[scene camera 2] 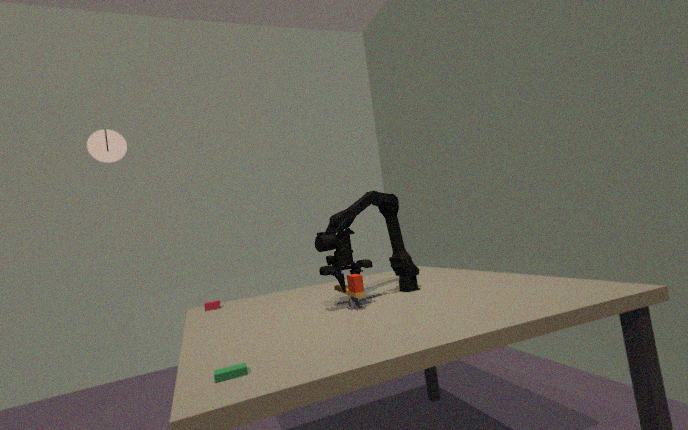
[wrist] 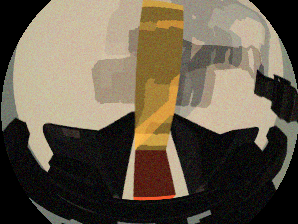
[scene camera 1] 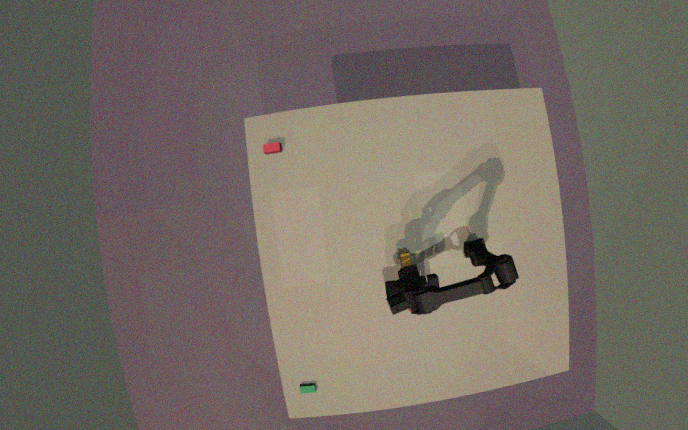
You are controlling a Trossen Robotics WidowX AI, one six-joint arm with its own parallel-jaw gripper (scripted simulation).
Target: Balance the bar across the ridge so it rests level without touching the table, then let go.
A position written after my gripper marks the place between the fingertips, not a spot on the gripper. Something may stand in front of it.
my gripper: scene camera 2 349, 291; wrist 152, 117; scene camera 1 407, 281
